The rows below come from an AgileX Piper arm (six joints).
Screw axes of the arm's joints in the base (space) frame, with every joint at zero. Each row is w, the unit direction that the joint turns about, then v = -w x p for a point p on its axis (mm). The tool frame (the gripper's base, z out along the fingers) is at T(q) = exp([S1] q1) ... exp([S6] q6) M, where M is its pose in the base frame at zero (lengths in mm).
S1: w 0 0 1 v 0 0 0
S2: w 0 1 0 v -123 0 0
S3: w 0 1 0 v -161.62 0 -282.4
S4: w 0.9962 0 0.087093 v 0 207.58 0
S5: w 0 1 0 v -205.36 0 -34.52
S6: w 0.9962 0 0.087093 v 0 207.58 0
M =
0.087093 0 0.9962 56.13
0 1 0 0
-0.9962 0 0.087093 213.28
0 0 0 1
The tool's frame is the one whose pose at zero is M.
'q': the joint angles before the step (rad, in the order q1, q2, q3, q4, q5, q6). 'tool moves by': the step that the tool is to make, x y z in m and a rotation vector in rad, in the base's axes. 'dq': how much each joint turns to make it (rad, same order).
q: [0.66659, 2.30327, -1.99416, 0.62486, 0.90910, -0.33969]
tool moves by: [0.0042, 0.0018, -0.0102, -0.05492, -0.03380, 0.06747]
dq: [0.00134, 0.04153, -0.04923, -0.05197, 0.04108, -0.04161]
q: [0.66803, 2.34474, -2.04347, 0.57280, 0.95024, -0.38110]
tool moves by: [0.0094, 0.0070, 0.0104, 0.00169, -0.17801, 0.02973]
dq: [0.01288, 0.00982, -0.05211, -0.07505, -0.08643, -0.05842]
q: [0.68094, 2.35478, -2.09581, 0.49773, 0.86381, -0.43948]
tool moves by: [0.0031, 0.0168, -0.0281, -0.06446, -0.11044, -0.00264]
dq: [0.04038, 0.06845, -0.02455, -0.13211, -0.10601, 0.03188]
